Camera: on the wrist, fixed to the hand. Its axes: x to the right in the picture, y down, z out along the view.
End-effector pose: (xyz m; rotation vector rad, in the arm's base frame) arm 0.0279 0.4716 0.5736 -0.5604 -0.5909 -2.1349
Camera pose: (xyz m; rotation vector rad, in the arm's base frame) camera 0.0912 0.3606 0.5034 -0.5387 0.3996 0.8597
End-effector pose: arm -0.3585 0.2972 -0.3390 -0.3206 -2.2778 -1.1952
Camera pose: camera -0.2701 0.2648 -0.2277 -2.1369 0.2141 0.7038
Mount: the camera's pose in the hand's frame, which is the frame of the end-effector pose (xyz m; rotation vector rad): -0.0088 0.0967 -0.1087 0.0590 -0.0897 3.0996
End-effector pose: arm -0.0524 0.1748 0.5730 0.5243 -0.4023 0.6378
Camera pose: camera -0.1008 0.2991 0.5143 0.4326 0.7347 -2.3843
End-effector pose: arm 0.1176 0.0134 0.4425 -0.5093 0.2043 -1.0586
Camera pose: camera 0.1454 0.0259 0.3000 0.2219 0.4986 1.9689
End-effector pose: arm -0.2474 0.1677 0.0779 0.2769 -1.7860 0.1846
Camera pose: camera -0.1715 0.2907 0.0967 2.2510 0.4510 -1.8629
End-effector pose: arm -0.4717 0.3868 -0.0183 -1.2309 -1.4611 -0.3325
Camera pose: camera -0.3347 0.3389 -0.0313 -1.8001 1.4164 1.6981
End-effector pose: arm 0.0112 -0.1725 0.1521 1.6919 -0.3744 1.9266
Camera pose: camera -0.1323 -0.1943 0.1386 0.2216 1.3784 -0.5963
